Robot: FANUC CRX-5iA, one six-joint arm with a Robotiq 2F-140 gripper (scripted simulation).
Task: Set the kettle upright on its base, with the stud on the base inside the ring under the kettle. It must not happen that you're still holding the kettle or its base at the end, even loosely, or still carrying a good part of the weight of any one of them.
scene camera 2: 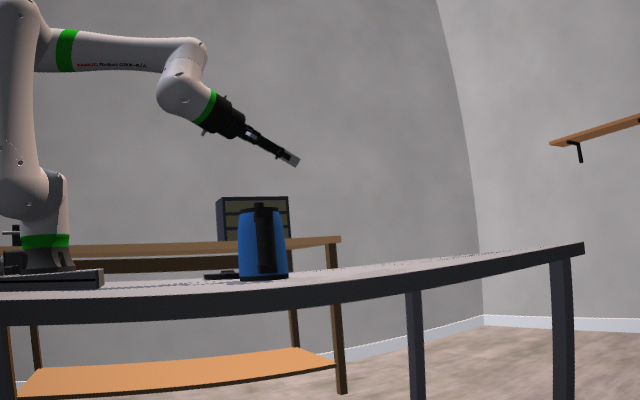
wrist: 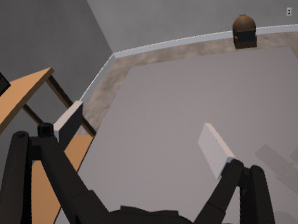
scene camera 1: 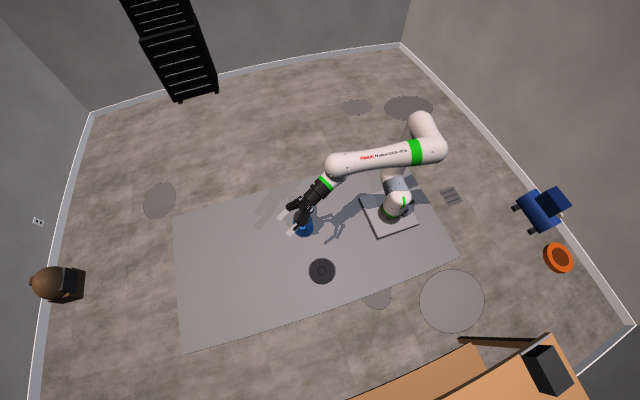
Labels:
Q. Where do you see a blue kettle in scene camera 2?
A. At 260,228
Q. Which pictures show the gripper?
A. Scene camera 2, the wrist view and scene camera 1: all of them.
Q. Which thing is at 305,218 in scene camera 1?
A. The gripper.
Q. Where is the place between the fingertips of the gripper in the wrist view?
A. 143,123

